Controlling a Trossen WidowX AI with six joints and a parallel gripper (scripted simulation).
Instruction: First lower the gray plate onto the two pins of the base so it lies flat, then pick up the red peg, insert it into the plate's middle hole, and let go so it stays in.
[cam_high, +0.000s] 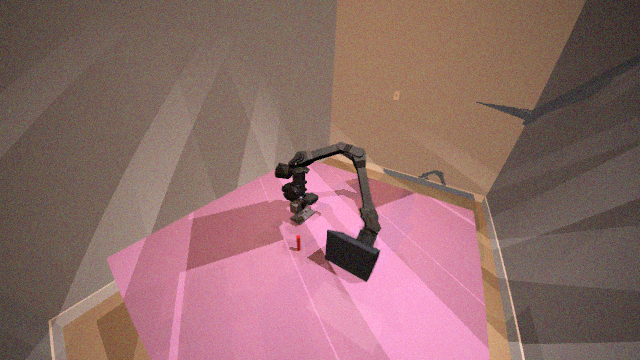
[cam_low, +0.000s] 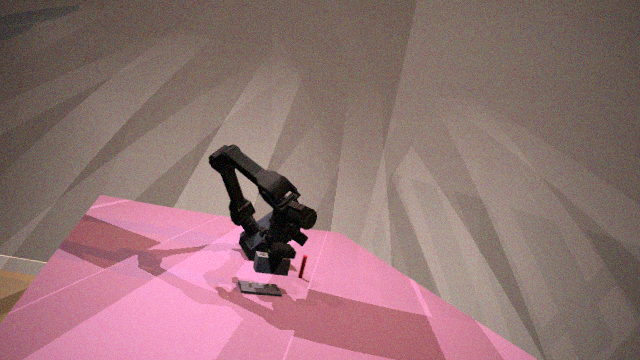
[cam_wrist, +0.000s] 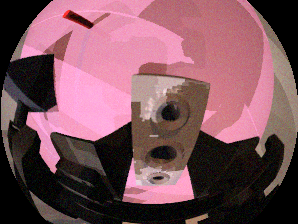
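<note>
Right now my gripper tip is 60 mm above the flat gray base and 20 mm to the left of it. The rest, counted from my gripper tip: thick gray plate: 30 mm above; then red peg: 170 mm to the left, 110 mm behind, 30 mm below.
</note>
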